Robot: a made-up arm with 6 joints. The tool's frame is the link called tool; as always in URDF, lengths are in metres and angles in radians. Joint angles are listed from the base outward.
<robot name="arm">
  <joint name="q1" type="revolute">
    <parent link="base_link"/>
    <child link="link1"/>
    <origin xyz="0 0 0.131" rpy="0 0 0"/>
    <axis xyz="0 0 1"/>
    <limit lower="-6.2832" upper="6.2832"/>
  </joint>
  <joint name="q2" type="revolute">
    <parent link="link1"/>
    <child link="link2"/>
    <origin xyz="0 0.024 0" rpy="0 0 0"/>
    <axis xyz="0 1 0"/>
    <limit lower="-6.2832" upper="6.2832"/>
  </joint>
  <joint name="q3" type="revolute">
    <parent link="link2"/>
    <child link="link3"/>
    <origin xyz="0 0 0.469" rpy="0 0 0"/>
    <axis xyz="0 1 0"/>
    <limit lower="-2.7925" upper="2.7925"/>
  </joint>
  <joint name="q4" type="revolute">
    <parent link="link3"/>
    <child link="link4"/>
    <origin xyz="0 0 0.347" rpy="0 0 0"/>
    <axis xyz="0 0 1"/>
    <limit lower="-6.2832" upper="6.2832"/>
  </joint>
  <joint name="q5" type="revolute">
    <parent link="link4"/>
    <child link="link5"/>
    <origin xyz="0 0 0" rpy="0 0 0"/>
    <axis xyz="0 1 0"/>
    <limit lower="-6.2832" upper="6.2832"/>
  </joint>
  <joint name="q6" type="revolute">
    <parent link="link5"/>
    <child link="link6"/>
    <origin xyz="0 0 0.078" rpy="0 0 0"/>
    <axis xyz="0 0 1"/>
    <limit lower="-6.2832" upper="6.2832"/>
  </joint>
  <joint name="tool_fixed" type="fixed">
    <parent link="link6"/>
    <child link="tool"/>
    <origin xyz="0 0 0" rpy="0 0 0"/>
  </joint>
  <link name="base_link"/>
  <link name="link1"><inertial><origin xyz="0.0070 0.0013 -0.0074"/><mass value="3.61"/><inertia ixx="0.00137" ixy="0" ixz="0" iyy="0.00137" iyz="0" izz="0.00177"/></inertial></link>
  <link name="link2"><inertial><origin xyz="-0.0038 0.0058 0.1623"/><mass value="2.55"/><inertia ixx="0.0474" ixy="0" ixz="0" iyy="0.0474" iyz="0" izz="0.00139"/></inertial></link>
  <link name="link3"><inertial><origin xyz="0.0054 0.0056 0.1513"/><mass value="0.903"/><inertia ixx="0.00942" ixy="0" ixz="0" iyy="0.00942" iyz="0" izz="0.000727"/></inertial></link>
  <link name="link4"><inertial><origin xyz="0.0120 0.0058 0.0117"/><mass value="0.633"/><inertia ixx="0.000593" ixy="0" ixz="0" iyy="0.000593" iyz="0" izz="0.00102"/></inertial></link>
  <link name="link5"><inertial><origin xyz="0.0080 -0.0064 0.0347"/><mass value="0.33"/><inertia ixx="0.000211" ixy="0" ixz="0" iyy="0.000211" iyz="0" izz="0.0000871"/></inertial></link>
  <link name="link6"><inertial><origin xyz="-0.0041 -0.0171 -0.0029"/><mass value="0.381"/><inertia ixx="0.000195" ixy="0" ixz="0" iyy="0.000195" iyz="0" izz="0.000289"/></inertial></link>
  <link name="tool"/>
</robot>
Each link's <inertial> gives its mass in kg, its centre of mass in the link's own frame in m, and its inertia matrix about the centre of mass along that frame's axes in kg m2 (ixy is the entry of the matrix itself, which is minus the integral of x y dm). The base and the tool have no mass. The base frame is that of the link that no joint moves.
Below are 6 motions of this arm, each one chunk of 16 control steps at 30 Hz.
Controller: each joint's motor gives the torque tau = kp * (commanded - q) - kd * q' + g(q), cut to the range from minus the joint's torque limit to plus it. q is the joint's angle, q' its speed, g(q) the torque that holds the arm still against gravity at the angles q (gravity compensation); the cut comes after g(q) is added. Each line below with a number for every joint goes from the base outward.
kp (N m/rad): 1.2 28 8.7 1.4 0.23 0.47
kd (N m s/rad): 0.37 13 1.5 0.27 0.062 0.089
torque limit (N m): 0.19 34 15 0.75 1.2 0.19
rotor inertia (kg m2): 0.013 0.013 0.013 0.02 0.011 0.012
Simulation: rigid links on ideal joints. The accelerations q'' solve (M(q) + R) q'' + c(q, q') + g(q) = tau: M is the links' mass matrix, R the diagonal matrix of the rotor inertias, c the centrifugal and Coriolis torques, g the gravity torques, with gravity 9.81 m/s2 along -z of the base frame. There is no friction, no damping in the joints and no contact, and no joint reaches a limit. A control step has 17 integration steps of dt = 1/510 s. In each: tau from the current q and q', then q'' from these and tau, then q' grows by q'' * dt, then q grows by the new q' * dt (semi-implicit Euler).
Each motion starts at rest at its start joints. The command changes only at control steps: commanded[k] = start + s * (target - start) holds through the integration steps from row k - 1 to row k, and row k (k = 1, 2, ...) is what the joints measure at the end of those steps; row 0 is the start. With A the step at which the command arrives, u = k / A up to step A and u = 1 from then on. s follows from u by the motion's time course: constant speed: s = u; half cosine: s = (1 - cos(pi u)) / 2; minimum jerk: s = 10 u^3 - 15 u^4 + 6 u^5; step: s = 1 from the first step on.
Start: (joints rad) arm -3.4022 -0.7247 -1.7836 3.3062 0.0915 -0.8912
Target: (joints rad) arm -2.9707 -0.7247 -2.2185 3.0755 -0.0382 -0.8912
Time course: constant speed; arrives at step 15
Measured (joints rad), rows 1 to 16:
1: -3.4021 -0.7246 -1.7843 3.3057 0.0907 -0.8912
2: -3.4019 -0.7242 -1.7867 3.3039 0.0881 -0.8913
3: -3.4015 -0.7237 -1.7916 3.3006 0.0830 -0.8915
4: -3.4008 -0.7230 -1.7992 3.2955 0.0752 -0.8918
5: -3.3997 -0.7222 -1.8098 3.2885 0.0648 -0.8922
6: -3.3981 -0.7214 -1.8235 3.2799 0.0520 -0.8926
7: -3.3962 -0.7207 -1.8401 3.2698 0.0373 -0.8930
8: -3.3937 -0.7202 -1.8596 3.2584 0.0212 -0.8934
9: -3.3908 -0.7198 -1.8816 3.2459 0.0043 -0.8938
10: -3.3874 -0.7195 -1.9059 3.2326 -0.0130 -0.8941
11: -3.3835 -0.7195 -1.9321 3.2185 -0.0300 -0.8943
12: -3.3790 -0.7196 -1.9601 3.2039 -0.0463 -0.8944
13: -3.3739 -0.7200 -1.9895 3.1890 -0.0615 -0.8944
14: -3.3683 -0.7204 -2.0200 3.1737 -0.0752 -0.8943
15: -3.3619 -0.7210 -2.0513 3.1583 -0.0873 -0.8941
16: -3.3549 -0.7217 -2.0826 3.1434 -0.0968 -0.8937

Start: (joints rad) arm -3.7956 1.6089 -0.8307 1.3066 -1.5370 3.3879
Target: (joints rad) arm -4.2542 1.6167 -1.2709 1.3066 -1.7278 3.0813
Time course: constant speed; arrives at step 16
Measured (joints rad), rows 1 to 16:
1: -3.7956 1.6093 -0.8319 1.3068 -1.5367 3.3874
2: -3.7957 1.6102 -0.8354 1.3074 -1.5361 3.3858
3: -3.7959 1.6115 -0.8416 1.3083 -1.5355 3.3826
4: -3.7962 1.6131 -0.8505 1.3096 -1.5352 3.3776
5: -3.7966 1.6149 -0.8620 1.3111 -1.5355 3.3706
6: -3.7972 1.6168 -0.8761 1.3127 -1.5365 3.3616
7: -3.7981 1.6186 -0.8925 1.3143 -1.5383 3.3506
8: -3.7991 1.6202 -0.9112 1.3158 -1.5411 3.3378
9: -3.8004 1.6217 -0.9319 1.3170 -1.5448 3.3234
10: -3.8019 1.6229 -0.9544 1.3181 -1.5495 3.3074
11: -3.8036 1.6239 -0.9785 1.3188 -1.5550 3.2901
12: -3.8055 1.6246 -1.0040 1.3192 -1.5614 3.2717
13: -3.8078 1.6250 -1.0307 1.3193 -1.5685 3.2524
14: -3.8102 1.6252 -1.0585 1.3191 -1.5763 3.2324
15: -3.8130 1.6252 -1.0870 1.3186 -1.5847 3.2118
16: -3.8160 1.6249 -1.1163 1.3179 -1.5935 3.1910

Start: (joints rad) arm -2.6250 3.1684 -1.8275 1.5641 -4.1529 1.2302
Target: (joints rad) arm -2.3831 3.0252 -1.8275 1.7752 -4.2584 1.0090
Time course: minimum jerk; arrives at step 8
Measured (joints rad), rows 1 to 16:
1: -2.6250 3.1683 -1.8275 1.5642 -4.1529 1.2301
2: -2.6247 3.1679 -1.8272 1.5650 -4.1525 1.2296
3: -2.6239 3.1667 -1.8264 1.5679 -4.1515 1.2276
4: -2.6220 3.1639 -1.8249 1.5743 -4.1495 1.2229
5: -2.6188 3.1594 -1.8227 1.5852 -4.1467 1.2145
6: -2.6140 3.1532 -1.8200 1.6008 -4.1436 1.2017
7: -2.6079 3.1458 -1.8173 1.6201 -4.1411 1.1850
8: -2.6008 3.1379 -1.8153 1.6412 -4.1398 1.1653
9: -2.5929 3.1300 -1.8142 1.6625 -4.1404 1.1439
10: -2.5844 3.1224 -1.8140 1.6827 -4.1429 1.1219
11: -2.5754 3.1152 -1.8146 1.7012 -4.1471 1.1004
12: -2.5660 3.1083 -1.8159 1.7176 -4.1529 1.0800
13: -2.5563 3.1020 -1.8176 1.7317 -4.1600 1.0612
14: -2.5464 3.0960 -1.8196 1.7435 -4.1683 1.0445
15: -2.5362 3.0904 -1.8217 1.7533 -4.1773 1.0300
16: -2.5260 3.0852 -1.8238 1.7611 -4.1870 1.0178

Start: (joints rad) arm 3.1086 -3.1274 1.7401 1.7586 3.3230 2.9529
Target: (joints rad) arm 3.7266 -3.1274 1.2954 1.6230 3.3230 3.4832
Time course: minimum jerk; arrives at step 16
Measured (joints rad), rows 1 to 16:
1: 3.1086 -3.1274 1.7401 1.7586 3.3230 2.9529
2: 3.1086 -3.1274 1.7398 1.7585 3.3230 2.9531
3: 3.1088 -3.1273 1.7389 1.7582 3.3230 2.9539
4: 3.1092 -3.1270 1.7366 1.7575 3.3230 2.9560
5: 3.1102 -3.1266 1.7320 1.7560 3.3229 2.9602
6: 3.1120 -3.1259 1.7240 1.7535 3.3227 2.9678
7: 3.1148 -3.1250 1.7117 1.7496 3.3224 2.9795
8: 3.1186 -3.1238 1.6945 1.7442 3.3223 2.9964
9: 3.1234 -3.1224 1.6718 1.7372 3.3223 3.0190
10: 3.1292 -3.1208 1.6439 1.7287 3.3225 3.0474
11: 3.1361 -3.1192 1.6112 1.7189 3.3229 3.0814
12: 3.1441 -3.1177 1.5747 1.7080 3.3233 3.1203
13: 3.1532 -3.1164 1.5358 1.6965 3.3237 3.1630
14: 3.1636 -3.1154 1.4960 1.6848 3.3239 3.2080
15: 3.1751 -3.1151 1.4572 1.6734 3.3237 3.2536
16: 3.1880 -3.1153 1.4209 1.6629 3.3231 3.2982

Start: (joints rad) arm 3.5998 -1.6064 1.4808 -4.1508 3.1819 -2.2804
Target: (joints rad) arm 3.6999 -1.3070 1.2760 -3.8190 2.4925 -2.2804
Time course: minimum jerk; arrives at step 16
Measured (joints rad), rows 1 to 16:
1: 3.5998 -1.6064 1.4808 -4.1508 3.1819 -2.2804
2: 3.5998 -1.6062 1.4805 -4.1506 3.1818 -2.2804
3: 3.5998 -1.6058 1.4797 -4.1498 3.1813 -2.2804
4: 3.5998 -1.6046 1.4778 -4.1478 3.1801 -2.2803
5: 3.5999 -1.6023 1.4741 -4.1437 3.1775 -2.2803
6: 3.5999 -1.5986 1.4681 -4.1370 3.1728 -2.2802
7: 3.6001 -1.5931 1.4594 -4.1268 3.1650 -2.2801
8: 3.6004 -1.5858 1.4478 -4.1127 3.1534 -2.2800
9: 3.6008 -1.5766 1.4334 -4.0946 3.1372 -2.2799
10: 3.6013 -1.5657 1.4166 -4.0728 3.1159 -2.2798
11: 3.6021 -1.5532 1.3981 -4.0479 3.0893 -2.2797
12: 3.6030 -1.5397 1.3785 -4.0206 3.0573 -2.2797
13: 3.6042 -1.5256 1.3590 -3.9923 3.0202 -2.2797
14: 3.6056 -1.5114 1.3404 -3.9640 2.9787 -2.2797
15: 3.6072 -1.4975 1.3237 -3.9370 2.9336 -2.2798
16: 3.6090 -1.4843 1.3095 -3.9123 2.8860 -2.2798

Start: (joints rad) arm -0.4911 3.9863 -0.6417 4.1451 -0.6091 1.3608
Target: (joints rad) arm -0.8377 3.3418 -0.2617 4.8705 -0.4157 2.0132
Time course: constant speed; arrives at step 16
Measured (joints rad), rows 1 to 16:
1: -0.4911 3.9849 -0.6387 4.1467 -0.6092 1.3615
2: -0.4911 3.9813 -0.6309 4.1518 -0.6095 1.3643
3: -0.4913 3.9753 -0.6187 4.1616 -0.6097 1.3701
4: -0.4915 3.9673 -0.6027 4.1765 -0.6100 1.3797
5: -0.4919 3.9573 -0.5835 4.1965 -0.6101 1.3936
6: -0.4926 3.9455 -0.5619 4.2212 -0.6100 1.4118
7: -0.4935 3.9319 -0.5383 4.2503 -0.6095 1.4344
8: -0.4947 3.9168 -0.5133 4.2831 -0.6085 1.4612
9: -0.4964 3.9002 -0.4874 4.3190 -0.6068 1.4919
10: -0.4983 3.8821 -0.4608 4.3576 -0.6042 1.5262
11: -0.5007 3.8626 -0.4339 4.3983 -0.6007 1.5634
12: -0.5035 3.8419 -0.4070 4.4406 -0.5961 1.6033
13: -0.5067 3.8198 -0.3802 4.4842 -0.5903 1.6453
14: -0.5105 3.7965 -0.3537 4.5287 -0.5830 1.6889
15: -0.5147 3.7720 -0.3276 4.5739 -0.5744 1.7338
16: -0.5196 3.7464 -0.3020 4.6195 -0.5641 1.7794

